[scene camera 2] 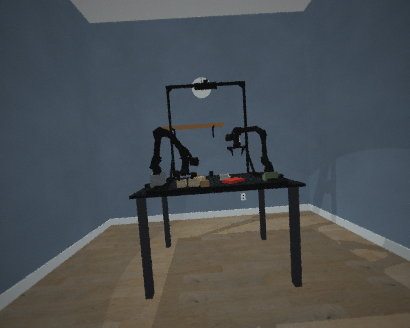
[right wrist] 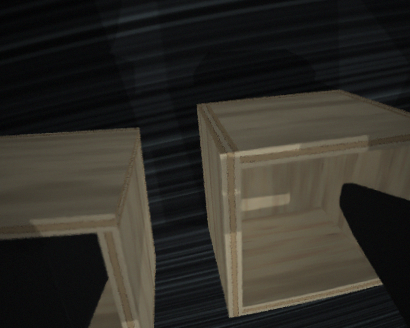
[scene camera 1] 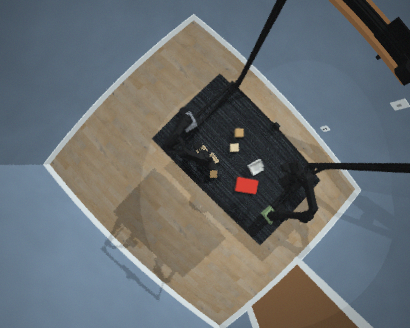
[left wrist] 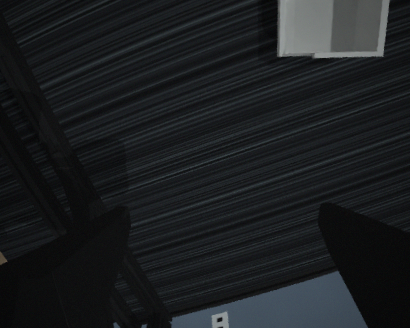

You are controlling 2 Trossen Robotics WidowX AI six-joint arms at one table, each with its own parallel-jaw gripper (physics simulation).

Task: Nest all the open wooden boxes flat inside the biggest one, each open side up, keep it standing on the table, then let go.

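Two open wooden boxes lie open side up with a gap between them: the left one in the right wrist view (right wrist: 60, 180) (scene camera 1: 214, 158) (scene camera 2: 194, 183) and the right one (right wrist: 280, 125) (scene camera 1: 201, 149) (scene camera 2: 181, 184). My right gripper (right wrist: 236, 195) (scene camera 2: 186, 175) is open and low over them. Its left finger reaches inside the left box, and its right fingertip is at the right box's opening. A smaller light wooden piece (scene camera 1: 234, 147) lies apart; its open side cannot be made out. My left gripper (left wrist: 225, 215) (scene camera 2: 236, 151) is open and empty, high above the table.
Brown cubes (scene camera 1: 239, 132) (scene camera 1: 213, 174) lie near the light piece and near the boxes. A white open tray (scene camera 1: 255, 166) (left wrist: 310, 30) and a red block (scene camera 1: 246, 185) (scene camera 2: 233, 180) lie towards the left arm. A green piece (scene camera 2: 270, 176) and a grey piece (scene camera 2: 158, 179) sit near the table's ends.
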